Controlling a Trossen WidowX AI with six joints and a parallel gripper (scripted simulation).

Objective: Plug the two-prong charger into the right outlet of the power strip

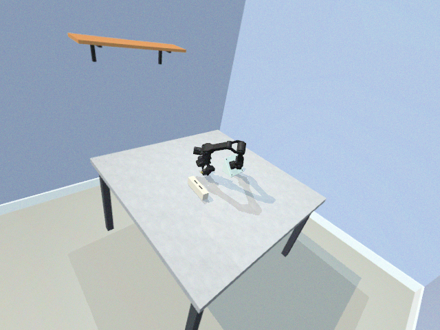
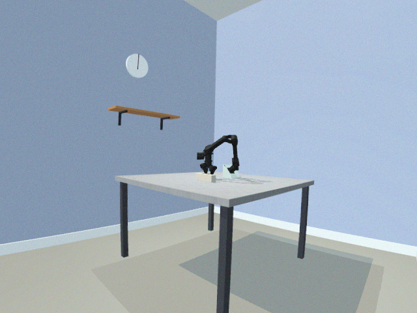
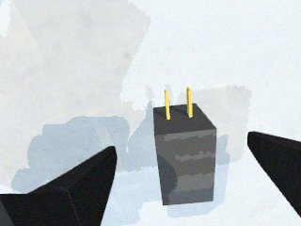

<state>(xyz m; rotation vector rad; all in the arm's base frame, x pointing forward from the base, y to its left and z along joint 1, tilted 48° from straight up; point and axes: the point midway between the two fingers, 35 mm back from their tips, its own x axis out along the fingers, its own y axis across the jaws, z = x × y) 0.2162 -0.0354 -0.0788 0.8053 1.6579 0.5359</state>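
My gripper tip is now 2 cm short of the dark grey charger.
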